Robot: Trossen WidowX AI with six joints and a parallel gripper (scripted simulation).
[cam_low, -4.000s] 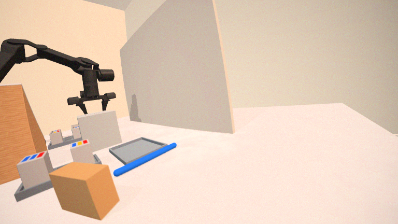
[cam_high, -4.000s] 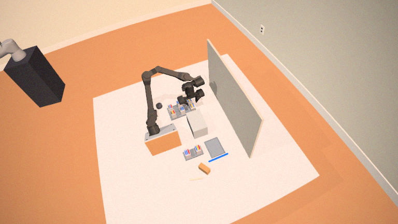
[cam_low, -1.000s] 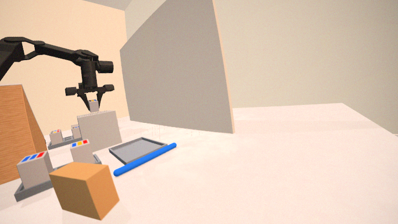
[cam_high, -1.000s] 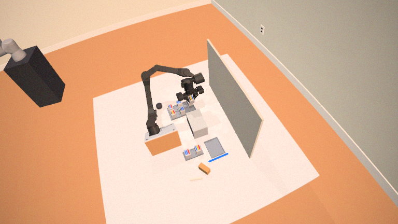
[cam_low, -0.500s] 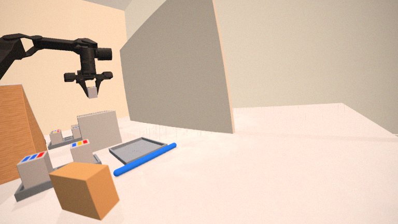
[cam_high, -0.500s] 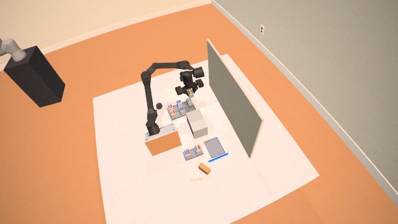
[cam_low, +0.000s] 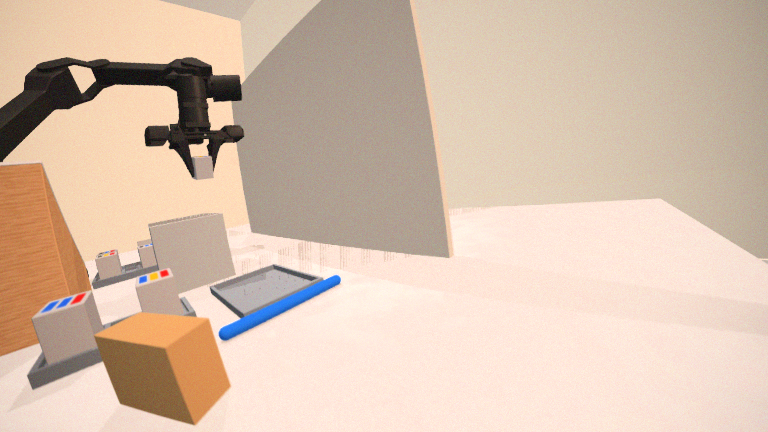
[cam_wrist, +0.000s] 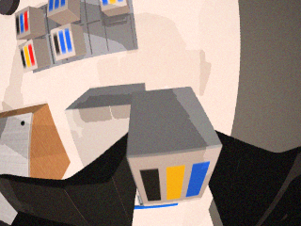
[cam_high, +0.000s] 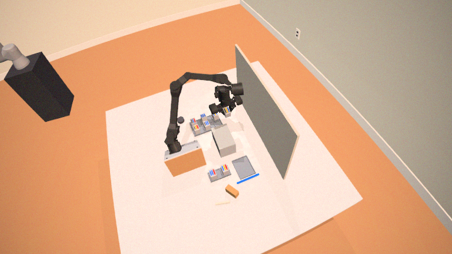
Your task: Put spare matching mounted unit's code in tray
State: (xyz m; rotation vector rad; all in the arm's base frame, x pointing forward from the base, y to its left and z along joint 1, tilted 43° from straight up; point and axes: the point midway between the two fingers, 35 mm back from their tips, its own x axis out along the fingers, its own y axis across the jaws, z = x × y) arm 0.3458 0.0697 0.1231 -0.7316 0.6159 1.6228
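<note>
Now: the grey tray 2 cm ahead of my gripper tip, 28 cm to the right of it and 17 cm below it. The rest, counted from my gripper tip: grey spare block (3 cm above); then tall grey panel (18 cm ahead, 7 cm to the right, 5 cm above); then mounted unit (6 cm behind, 8 cm to the right, 12 cm below).
</note>
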